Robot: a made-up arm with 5 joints.
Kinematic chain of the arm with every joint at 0, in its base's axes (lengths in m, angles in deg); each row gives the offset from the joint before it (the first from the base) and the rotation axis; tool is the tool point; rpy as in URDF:
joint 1: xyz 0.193 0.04 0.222 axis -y
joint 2: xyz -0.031 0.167 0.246 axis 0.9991 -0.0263 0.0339
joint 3: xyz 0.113 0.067 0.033 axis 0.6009 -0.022 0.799
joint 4: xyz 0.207 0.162 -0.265 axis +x
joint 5: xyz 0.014 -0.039 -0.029 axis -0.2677 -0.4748 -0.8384
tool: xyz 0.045 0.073 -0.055 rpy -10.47 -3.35 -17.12
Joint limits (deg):
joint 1: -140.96..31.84
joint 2: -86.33..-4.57
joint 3: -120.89..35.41
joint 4: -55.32..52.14
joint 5: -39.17..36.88
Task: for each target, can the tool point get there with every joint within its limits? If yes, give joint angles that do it. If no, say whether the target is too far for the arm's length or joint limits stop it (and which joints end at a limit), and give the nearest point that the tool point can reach.
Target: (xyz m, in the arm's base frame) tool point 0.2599 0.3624 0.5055
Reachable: no: joint limits stop it (at a limit: joint 1, joint 2, joint 4, joint 5) | nearest point 0.4547 0.4840 0.3576 | short by 0.273 m
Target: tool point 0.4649 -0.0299 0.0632
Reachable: yes | joints -17.08 -64.11 -9.31 -18.06 -29.15
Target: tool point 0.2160 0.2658 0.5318
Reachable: no: joint limits stop it (at a limit: joint 2, joint 3, joint 4, joint 5) | nearest point 0.2345 0.1365 0.7814 | short by 0.282 m
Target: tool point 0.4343 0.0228 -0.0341
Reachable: yes | joints -37.56 -31.55 -30.81 -17.72 -9.46
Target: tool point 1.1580 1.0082 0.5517
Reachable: no: too far | nearest point 0.5174 0.5645 0.3328 | short by 0.809 m
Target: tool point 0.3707 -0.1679 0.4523
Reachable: yes | joints 9.08 -38.14 -70.57 -26.30 -14.29
